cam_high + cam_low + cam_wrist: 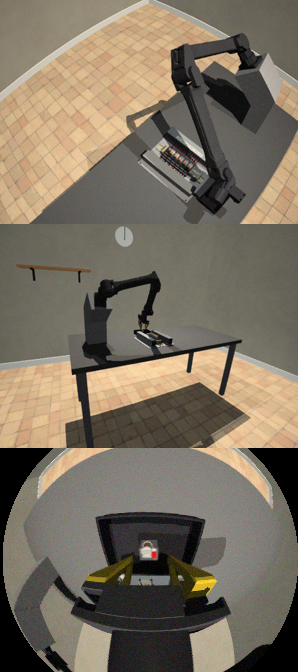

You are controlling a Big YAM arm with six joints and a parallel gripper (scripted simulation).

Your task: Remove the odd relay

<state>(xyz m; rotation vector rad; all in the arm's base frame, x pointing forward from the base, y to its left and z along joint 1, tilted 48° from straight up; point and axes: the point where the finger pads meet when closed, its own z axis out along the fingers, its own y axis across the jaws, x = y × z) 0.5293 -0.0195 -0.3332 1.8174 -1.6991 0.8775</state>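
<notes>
My gripper is now 3 cm above the relay, 1 cm to the right of it and 1 cm past it. From my hand the other things lie so: black tray (4 cm below, 1 cm to the left).
</notes>
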